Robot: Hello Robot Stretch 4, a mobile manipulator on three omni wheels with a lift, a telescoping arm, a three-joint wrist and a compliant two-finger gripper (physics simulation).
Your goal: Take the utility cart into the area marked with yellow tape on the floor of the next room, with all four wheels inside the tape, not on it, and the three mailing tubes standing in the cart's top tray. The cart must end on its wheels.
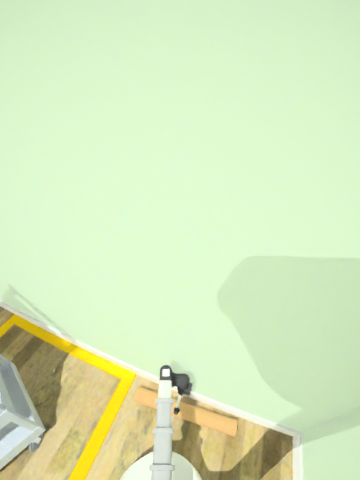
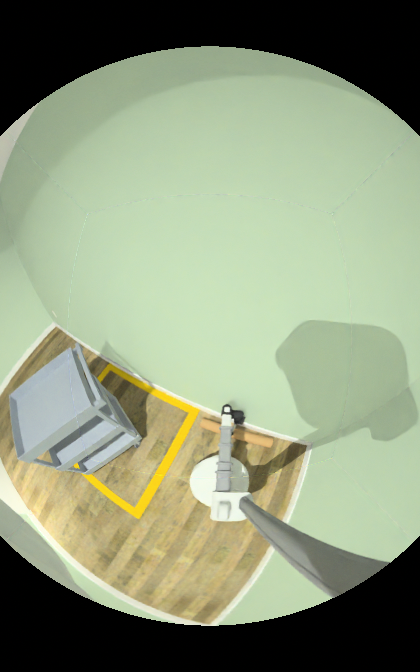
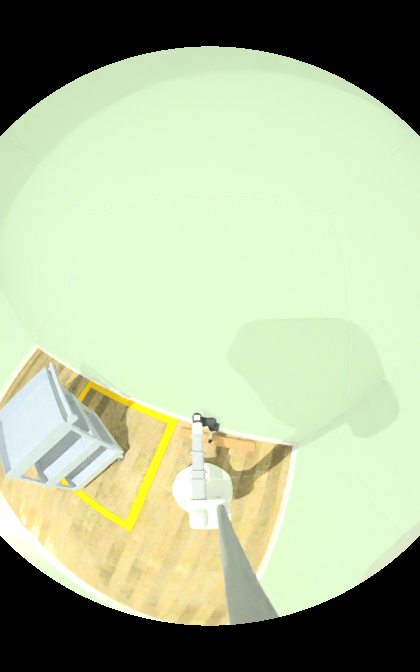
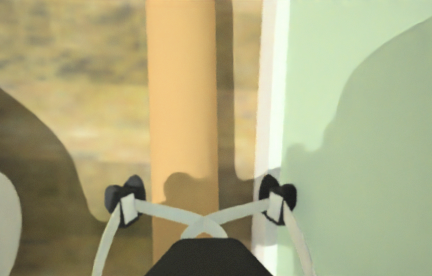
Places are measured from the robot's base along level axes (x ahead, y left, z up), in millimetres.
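Pixels of known places: gripper, fingertip midpoint: [image 4: 202, 190].
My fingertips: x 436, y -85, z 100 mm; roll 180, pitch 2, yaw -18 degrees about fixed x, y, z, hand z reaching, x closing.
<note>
Ahead of a thing's pixels: the offset from my fingertips to its top centre. "spot": to the spot under its first point.
The grey-blue utility cart [image 1: 31, 431] [image 2: 50, 405] [image 3: 32, 425] stands upright at the left, over part of the yellow tape outline @(spot: dx -139, dy +423, dz -126 mm) [image 1: 104, 430] [image 2: 165, 462] [image 3: 151, 475]. One wheel shows inside the tape; I cannot tell where the others stand. No tubes show in its top tray. One orange-tan mailing tube [image 1: 215, 419] [image 2: 257, 438] [image 3: 237, 443] [image 4: 183, 100] lies on the floor along the wall, outside the tape. The other two do not show. My gripper [image 1: 177, 409] [image 4: 202, 190] is open above the tube, its fingertips apart on either side. I cannot tell the exact height.
The green wall [image 1: 175, 200] [image 4: 360, 125] with its white baseboard @(spot: dx +96, dy +62, dz -38 mm) [image 4: 272, 100] runs close beside the tube. A wall corner is to the right. My round white base [image 2: 200, 482] [image 3: 182, 487] stands on the wood floor [image 2: 165, 555] between the tape and the right wall.
</note>
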